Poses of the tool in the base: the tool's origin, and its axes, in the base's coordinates. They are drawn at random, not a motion.
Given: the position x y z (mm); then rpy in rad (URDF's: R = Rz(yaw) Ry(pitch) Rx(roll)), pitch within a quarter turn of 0, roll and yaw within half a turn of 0.
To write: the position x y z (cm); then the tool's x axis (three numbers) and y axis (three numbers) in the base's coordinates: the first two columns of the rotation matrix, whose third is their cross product. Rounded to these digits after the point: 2 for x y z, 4 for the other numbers.
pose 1, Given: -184.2 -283.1 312.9 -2.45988 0.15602 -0.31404
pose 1, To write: -18.42 -28.31 31.29 0.9395 -0.3052 -0.1554 -0.3330 -0.7083 -0.6225
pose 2, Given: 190.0 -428.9 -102.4 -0.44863 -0.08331 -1.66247
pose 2, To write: 19.00 -42.89 -10.24 -0.0912 -0.9923 0.0832 0.8940 -0.1184 -0.4322
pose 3, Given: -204.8 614.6 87.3 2.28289 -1.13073 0.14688
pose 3, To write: -20.48 61.46 8.73 0.4214 0.0623 0.9047 -0.5819 -0.7466 0.3225
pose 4, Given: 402.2 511.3 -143.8 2.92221 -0.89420 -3.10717
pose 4, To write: 40.22 51.13 -14.38 -0.6258 -0.0215 0.7797 0.1360 0.9813 0.1363
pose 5, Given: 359.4 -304.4 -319.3 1.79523 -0.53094 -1.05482
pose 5, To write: 35.94 -30.44 -31.93 0.4255 -0.7501 0.5063 -0.4371 0.3196 0.8407
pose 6, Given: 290.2 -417.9 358.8 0.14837 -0.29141 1.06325
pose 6, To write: 29.02 -41.79 35.88 0.4655 0.8371 0.2873 -0.8850 0.4436 0.1416
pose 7, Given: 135.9 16.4 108.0 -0.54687 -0.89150 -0.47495
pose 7, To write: 13.59 1.64 10.80 0.5587 -0.2873 0.7780 0.7504 0.5746 -0.3267
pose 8, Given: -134.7 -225.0 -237.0 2.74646 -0.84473 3.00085
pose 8, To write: -13.47 -22.50 -23.70 -0.6574 0.0931 0.7478 0.4145 0.8734 0.2556
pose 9, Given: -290.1 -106.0 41.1 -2.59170 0.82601 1.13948
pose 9, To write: -29.01 -10.60 4.11 0.2834 0.6157 -0.7352 0.6139 -0.7055 -0.3542
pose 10, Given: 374.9 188.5 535.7 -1.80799 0.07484 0.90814
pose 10, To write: 37.49 18.85 53.57 0.6135 0.7862 -0.0748 0.1405 -0.2019 -0.9693
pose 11, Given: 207.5 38.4 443.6 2.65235 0.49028 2.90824
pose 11, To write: 20.75 3.84 44.36 -0.8583 0.2040 -0.4709 -0.0112 0.9099 0.4146
